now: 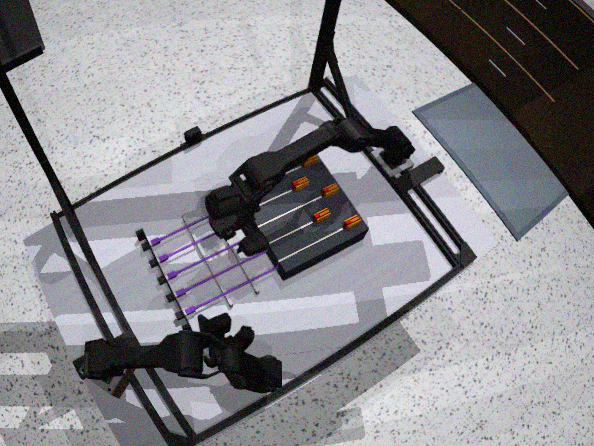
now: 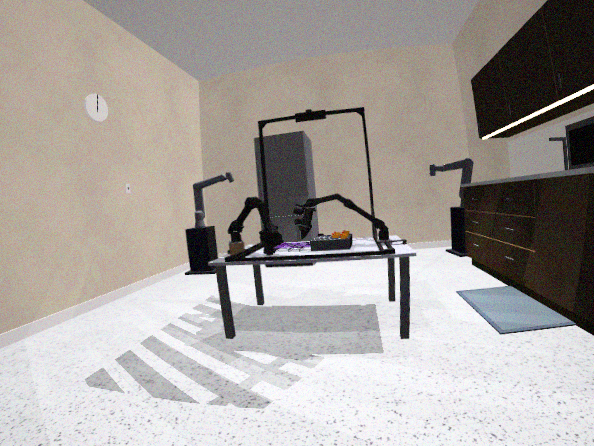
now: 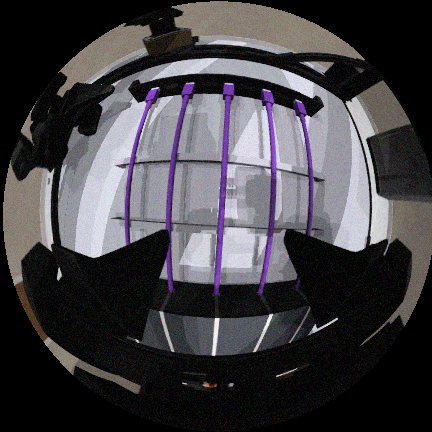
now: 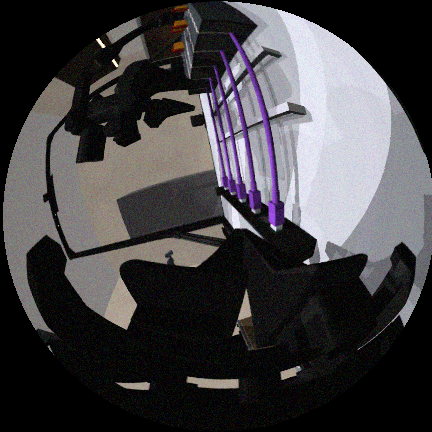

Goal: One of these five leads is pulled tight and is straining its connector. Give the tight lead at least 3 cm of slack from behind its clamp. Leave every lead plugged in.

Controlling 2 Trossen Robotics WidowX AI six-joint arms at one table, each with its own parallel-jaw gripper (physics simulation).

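Frame: origin at the left arm's base, x ahead, y left, z up, level; metres.
Seen in the pictures: left gripper, fingertip midpoint: (image 2: 303, 238) (image 3: 228, 235) (image 4: 195, 98); right gripper, fingertip midpoint: (image 1: 199, 315) (image 3: 113, 88) (image 4: 239, 234); left arm's base, origin of the base link: (image 1: 392, 157) (image 2: 384, 239) (image 3: 218, 384); right arm's base, origin of the base link: (image 1: 104, 366) (image 2: 236, 241) (image 4: 245, 345).
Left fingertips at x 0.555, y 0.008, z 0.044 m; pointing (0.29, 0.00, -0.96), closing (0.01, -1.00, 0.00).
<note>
Offsets run from my left fingertips to a thing's top centre. "pt": to the spot under its first point.
Five purple leads {pt 0.061 m ahead, 0.057 m left, 0.042 m down} (image 1: 220, 274) (image 3: 221, 181) (image 4: 241, 120) run side by side from a black connector strip (image 1: 162, 280) (image 3: 241, 82) (image 4: 289, 238) to a dark block {pt 0.234 m back, 0.146 m left, 0.001 m down} (image 1: 339, 242). The block carries orange clamps {pt 0.231 m back, 0.068 m left, 0.019 m up} (image 1: 322, 215) (image 2: 340, 234), and behind them the leads continue as white lines. All plugs sit in the strip. I cannot tell which lead is tight. My left gripper (image 1: 239, 239) (image 2: 304, 231) (image 3: 228, 235) is open and empty, hanging over the leads at the block's near edge. My right gripper (image 1: 207, 322) (image 4: 239, 234) is shut on nothing, beside the strip's near end.
Two thin bars {pt 0.001 m back, 0.062 m left, 0.047 m down} (image 1: 242, 265) (image 3: 221, 163) cross under the leads. A black frame (image 1: 384, 319) rims the table, with a gantry post (image 1: 326, 44) at the back. A small black box (image 1: 193, 134) sits on the far rim. A grey mat (image 1: 472, 146) lies on the floor.
</note>
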